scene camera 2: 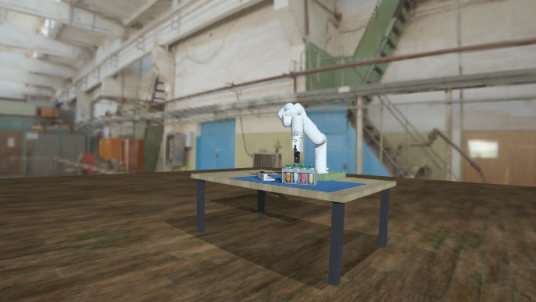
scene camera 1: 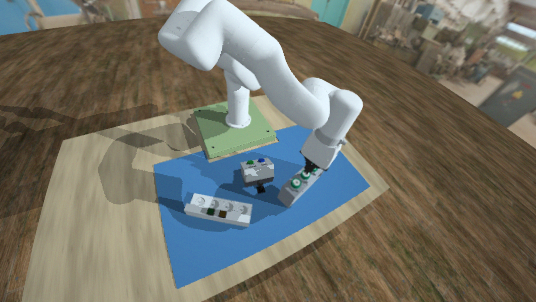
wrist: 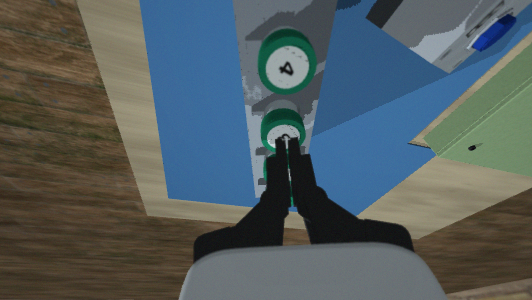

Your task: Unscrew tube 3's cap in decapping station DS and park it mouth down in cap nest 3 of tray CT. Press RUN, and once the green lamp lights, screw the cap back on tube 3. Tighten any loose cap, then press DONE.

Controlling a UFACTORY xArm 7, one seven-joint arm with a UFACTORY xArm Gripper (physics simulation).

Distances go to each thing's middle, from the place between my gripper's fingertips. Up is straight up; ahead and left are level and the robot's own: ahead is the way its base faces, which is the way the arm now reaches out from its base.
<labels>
I see my gripper 2 cm above the cap 3 point(wrist: 284, 123). The rest, counted from my hand: grey button box point(scene camera 1: 257, 173) (12 cm to the right, 11 cm behind, 9 cm below); cap 4 point(wrist: 287, 62) (5 cm to the right, 2 cm below, 2 cm ahead).
</labels>
